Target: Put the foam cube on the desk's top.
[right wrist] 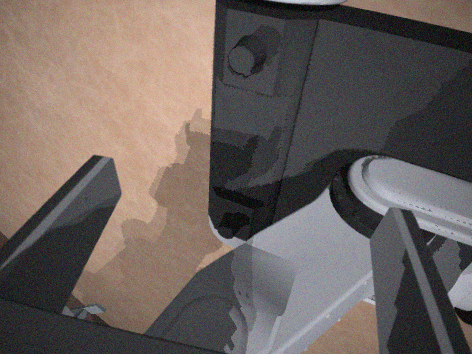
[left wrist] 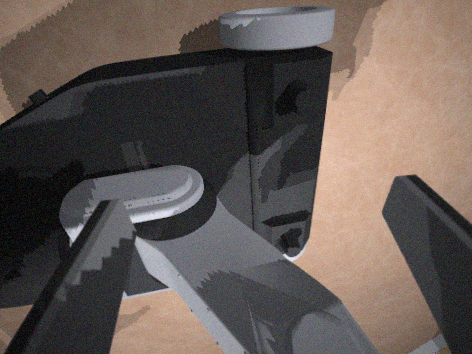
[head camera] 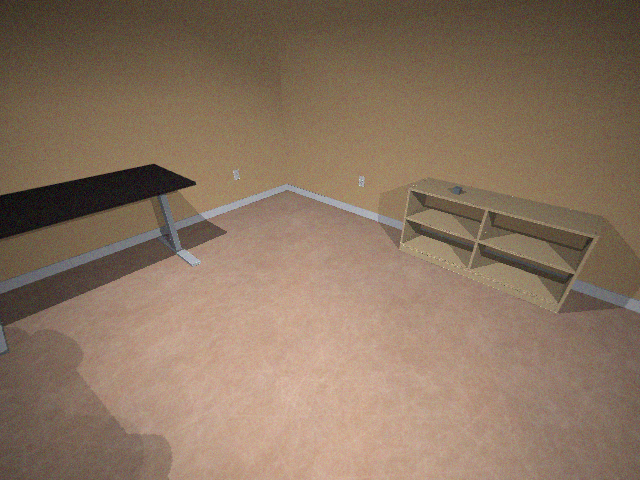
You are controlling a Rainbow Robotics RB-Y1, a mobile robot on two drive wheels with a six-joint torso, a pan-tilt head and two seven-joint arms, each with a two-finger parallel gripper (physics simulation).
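Places are measured from the robot's base along level axes (x ahead, y right, z down), in centimetres.
Pixels of known places: left gripper, fingertip midpoint: (left wrist: 258,205); right gripper, fingertip midpoint: (right wrist: 245,199).
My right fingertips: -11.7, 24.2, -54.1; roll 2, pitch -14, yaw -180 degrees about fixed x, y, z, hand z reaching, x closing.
Observation:
Behind a point stands the place of what it marks, as x, y, z.
A small blue-grey cube (head camera: 457,190) {204.3, 104.5, -64.4}, which looks like the foam cube, sits on the top board of a low wooden shelf unit (head camera: 542,213) {169.6, 148.9, -61.1} at the right in the head view. The desk (head camera: 103,190) {184.0, -156.6, -72.2} has a black top and grey legs and stands at the left in the head view, partly cut off by the edge. My left gripper (left wrist: 258,205) {-15.1, -25.5, -53.8} is open, with no object between its fingers. My right gripper (right wrist: 245,199) {-11.7, 24.2, -54.1} is open, with no object between its fingers. Both grippers hang beside my own base, far from the cube and the desk.
The shelf unit has four open compartments and stands against the right wall. The room's corner lies between it and the desk, with a pale baseboard (head camera: 248,197) {327.5, -93.1, -8.5} along the walls. Two wall outlets (head camera: 236,174) {319.3, -101.2, -40.5} (head camera: 361,181) {295.8, 41.8, -40.1} show. My shadow falls on the floor at lower left.

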